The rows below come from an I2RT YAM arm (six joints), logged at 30 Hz.
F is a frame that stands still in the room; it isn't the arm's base.
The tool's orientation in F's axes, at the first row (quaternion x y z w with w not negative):
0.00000, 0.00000, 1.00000, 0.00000
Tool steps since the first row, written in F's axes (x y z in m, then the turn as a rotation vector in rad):
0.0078, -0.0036, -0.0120, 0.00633, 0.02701, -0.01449
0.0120, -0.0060, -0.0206, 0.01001, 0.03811, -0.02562
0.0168, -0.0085, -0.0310, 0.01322, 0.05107, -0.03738
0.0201, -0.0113, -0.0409, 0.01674, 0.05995, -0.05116
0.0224, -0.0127, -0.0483, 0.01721, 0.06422, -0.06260
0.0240, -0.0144, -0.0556, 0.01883, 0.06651, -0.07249
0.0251, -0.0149, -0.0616, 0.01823, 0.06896, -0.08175
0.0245, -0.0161, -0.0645, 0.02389, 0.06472, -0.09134
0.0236, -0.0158, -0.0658, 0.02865, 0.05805, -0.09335
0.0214, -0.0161, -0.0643, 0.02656, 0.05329, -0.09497
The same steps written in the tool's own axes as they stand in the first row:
-0.0078, 0.0036, -0.0120, -0.00633, -0.02701, -0.01449
-0.0120, 0.0060, -0.0206, -0.01001, -0.03811, -0.02562
-0.0168, 0.0085, -0.0310, -0.01322, -0.05107, -0.03738
-0.0201, 0.0113, -0.0409, -0.01674, -0.05995, -0.05116
-0.0224, 0.0127, -0.0483, -0.01721, -0.06422, -0.06260
-0.0240, 0.0144, -0.0556, -0.01883, -0.06651, -0.07249
-0.0251, 0.0149, -0.0616, -0.01823, -0.06896, -0.08175
-0.0245, 0.0161, -0.0645, -0.02389, -0.06472, -0.09134
-0.0236, 0.0158, -0.0658, -0.02865, -0.05805, -0.09335
-0.0214, 0.0161, -0.0643, -0.02656, -0.05329, -0.09497

